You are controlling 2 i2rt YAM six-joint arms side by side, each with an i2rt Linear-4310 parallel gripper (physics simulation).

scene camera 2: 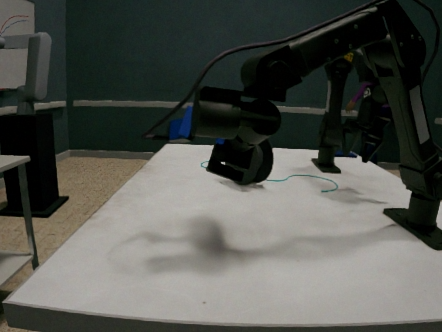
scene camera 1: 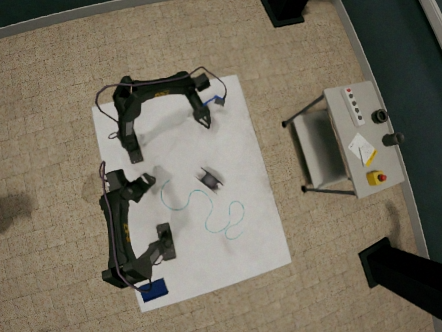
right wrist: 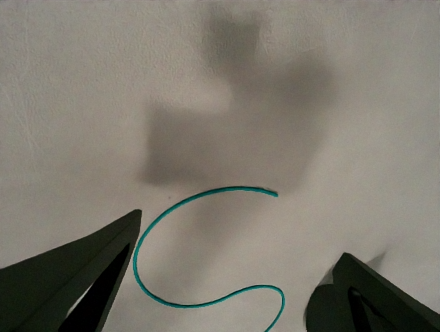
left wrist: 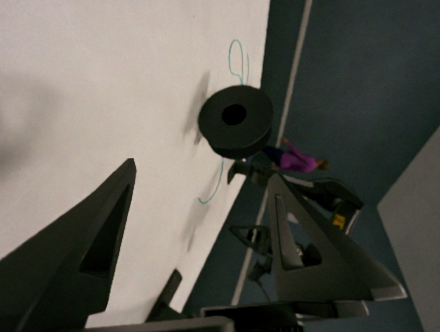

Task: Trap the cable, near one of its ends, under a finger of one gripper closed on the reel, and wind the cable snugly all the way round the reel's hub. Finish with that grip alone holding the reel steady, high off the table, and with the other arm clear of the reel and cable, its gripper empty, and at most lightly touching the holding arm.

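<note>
The black reel stands on the rims of its flanges on the table. Part of it shows behind a finger in the right wrist view. The thin teal cable lies in loose curves on the table beside the reel, off its hub. My left gripper is open and empty, above the table and apart from the reel. My right gripper is open and empty, above the table near one cable end.
A blue box lies at the table's lower left corner in scene camera 1. A grey cart stands right of the table there, with small items on it. Dark stands stand on the floor.
</note>
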